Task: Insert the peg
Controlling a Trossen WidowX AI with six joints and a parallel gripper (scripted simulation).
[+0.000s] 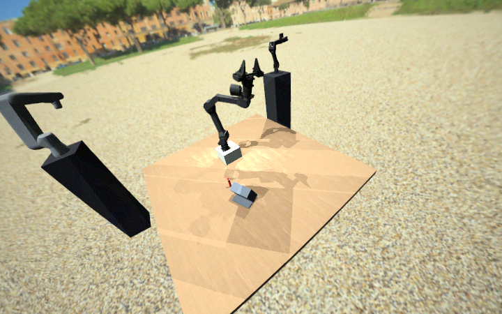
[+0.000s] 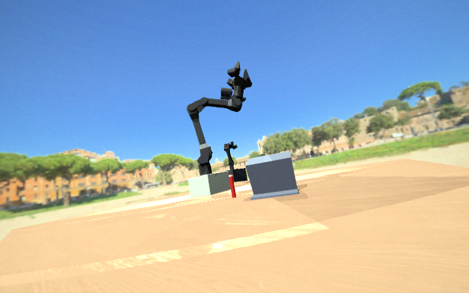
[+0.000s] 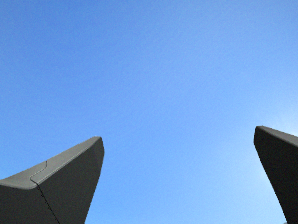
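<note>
Right now the red peg is 640 mm below my gripper tip, 330 mm to the right of it and 90 mm ahead of it. From my gripper tip the other things lie so: sloped panel (640 mm below, 300 mm to the right, 230 mm ahead).
</note>
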